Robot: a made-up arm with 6 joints.
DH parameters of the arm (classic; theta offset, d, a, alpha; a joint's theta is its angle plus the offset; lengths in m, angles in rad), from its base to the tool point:
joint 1: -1.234 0 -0.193 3.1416
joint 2: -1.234 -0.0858 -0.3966 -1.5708
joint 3: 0 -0.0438 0.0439 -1.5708
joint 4: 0 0.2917 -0.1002 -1.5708
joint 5: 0 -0.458 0.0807 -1.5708
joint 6: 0.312 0 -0.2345 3.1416
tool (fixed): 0.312 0.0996 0 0
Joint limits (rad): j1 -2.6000..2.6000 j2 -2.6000..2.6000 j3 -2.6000..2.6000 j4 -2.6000..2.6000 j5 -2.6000..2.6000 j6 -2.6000..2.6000
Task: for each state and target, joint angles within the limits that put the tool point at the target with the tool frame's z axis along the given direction. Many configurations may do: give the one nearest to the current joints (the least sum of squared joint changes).
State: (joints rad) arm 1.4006 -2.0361 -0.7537 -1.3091 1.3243 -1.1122
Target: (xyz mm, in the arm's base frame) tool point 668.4 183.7 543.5 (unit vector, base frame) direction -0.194 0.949 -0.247
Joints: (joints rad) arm 1.2815 -2.1022 -0.1689 -1.5678 1.8237 -0.9608
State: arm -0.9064 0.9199 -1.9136 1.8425 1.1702 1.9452
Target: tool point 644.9 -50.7 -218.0 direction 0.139 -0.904 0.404
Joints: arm -1.9753 0.8536 -1.8234 2.0131 1.5306 2.0145
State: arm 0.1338 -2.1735 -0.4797 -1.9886 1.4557 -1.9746
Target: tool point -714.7 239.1 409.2 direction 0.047 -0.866 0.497
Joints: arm -0.5002 -1.4173 -1.2337 -2.4542 2.0461 -2.3021
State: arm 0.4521 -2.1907 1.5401 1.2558 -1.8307 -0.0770
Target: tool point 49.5 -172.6 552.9 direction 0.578 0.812 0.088
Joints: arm 0.2411 -1.7995 1.2497 1.8250 -1.9940 -0.0065
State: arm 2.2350 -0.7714 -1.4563 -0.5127 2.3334 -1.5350
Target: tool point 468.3 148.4 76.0 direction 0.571 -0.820 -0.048
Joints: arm 1.4671 -0.7120 -2.0644 0.0000 2.6000 -1.8957
